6 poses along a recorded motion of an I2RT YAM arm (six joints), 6.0 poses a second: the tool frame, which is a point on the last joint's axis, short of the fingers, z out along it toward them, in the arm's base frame.
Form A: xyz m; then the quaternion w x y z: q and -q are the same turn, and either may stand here.
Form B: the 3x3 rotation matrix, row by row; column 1 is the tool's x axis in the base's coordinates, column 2 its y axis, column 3 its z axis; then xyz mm. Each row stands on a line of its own. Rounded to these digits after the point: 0 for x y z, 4 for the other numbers.
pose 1, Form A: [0.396 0.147 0.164 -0.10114 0.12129 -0.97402 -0.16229]
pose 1, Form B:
-0.9501 -0.2691 0.1577
-0.2035 0.9179 0.3407
-0.2364 0.2916 -0.9269
396 147 164

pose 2, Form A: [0.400 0.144 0.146 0.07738 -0.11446 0.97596 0.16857]
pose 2, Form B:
-0.9618 -0.2495 0.1125
-0.1973 0.9170 0.3467
-0.1896 0.3113 -0.9312
400 144 146

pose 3, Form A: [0.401 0.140 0.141 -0.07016 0.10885 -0.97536 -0.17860]
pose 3, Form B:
-0.9665 -0.2374 0.0980
-0.1873 0.9125 0.3637
-0.1757 0.3331 -0.9264
401 140 141

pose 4, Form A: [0.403 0.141 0.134 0.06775 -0.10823 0.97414 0.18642]
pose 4, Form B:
-0.9674 -0.2361 0.0916
-0.1856 0.9071 0.3779
-0.1723 0.3485 -0.9213
403 141 134

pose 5, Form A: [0.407 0.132 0.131 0.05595 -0.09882 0.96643 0.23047]
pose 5, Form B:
-0.9742 -0.2168 0.0626
-0.1652 0.8742 0.4565
-0.1537 0.4344 -0.8875
407 132 131

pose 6, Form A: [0.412 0.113 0.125 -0.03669 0.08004 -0.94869 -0.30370]
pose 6, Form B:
-0.9845 -0.1742 0.0210
-0.1296 0.8027 0.5821
-0.1182 0.5704 -0.8128
412 113 125

